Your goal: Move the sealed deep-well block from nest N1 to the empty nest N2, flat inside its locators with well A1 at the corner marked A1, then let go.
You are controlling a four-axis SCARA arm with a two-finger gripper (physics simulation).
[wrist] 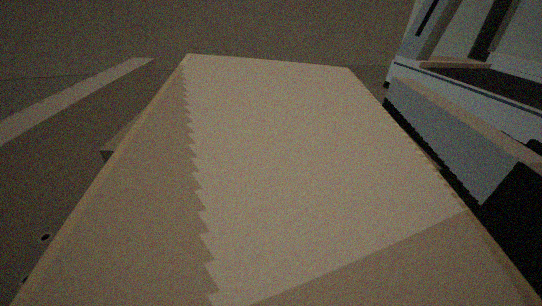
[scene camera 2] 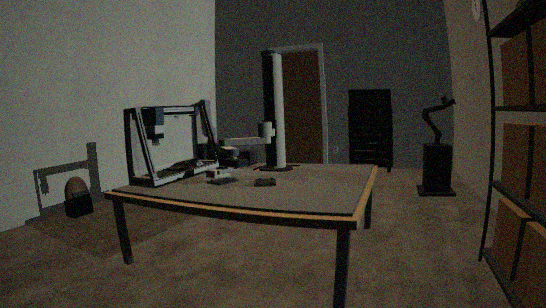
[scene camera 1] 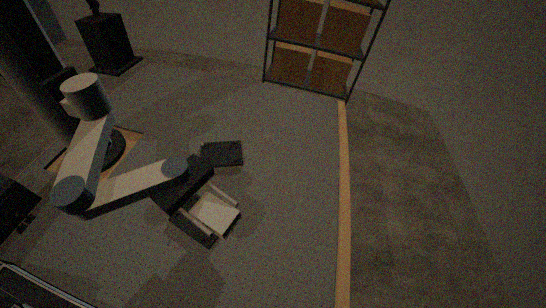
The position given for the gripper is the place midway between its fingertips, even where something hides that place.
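Dark nest plate (scene camera 1: pixel 178 219). Dark nest plate (scene camera 1: pixel 228 153). Deep-well block (scene camera 1: pixel 222 218), (wrist: pixel 242 174): held by the gripper (scene camera 1: pixel 224 219), (wrist: pixel 274 89), nothing else touching it.
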